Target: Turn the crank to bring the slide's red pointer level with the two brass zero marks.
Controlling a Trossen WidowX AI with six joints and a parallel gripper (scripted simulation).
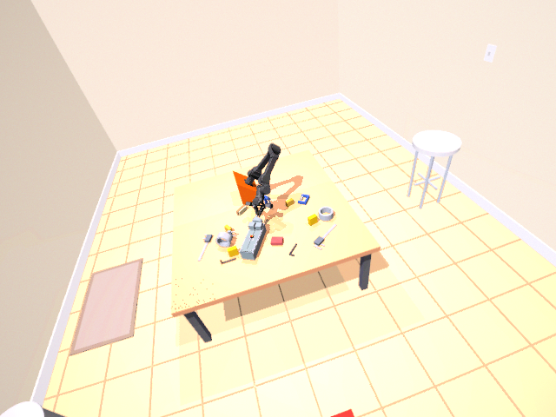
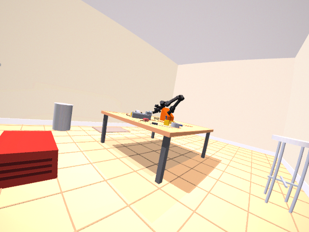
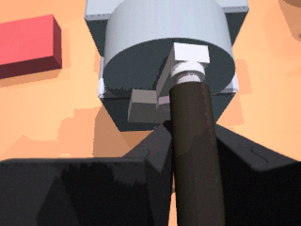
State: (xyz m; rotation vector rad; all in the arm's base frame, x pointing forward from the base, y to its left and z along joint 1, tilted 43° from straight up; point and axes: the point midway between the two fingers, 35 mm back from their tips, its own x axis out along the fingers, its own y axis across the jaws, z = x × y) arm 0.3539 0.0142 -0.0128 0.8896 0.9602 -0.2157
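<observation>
Now: the dark crank handle 1 cm behind my gripper tip, 1 cm to the left of it and 2 cm above it. The rest, counted from my gripper tip: red pointer (15 cm ahead, 8 cm to the right, 1 cm below); then red block (19 cm ahead, 7 cm to the left, 8 cm below).
</observation>
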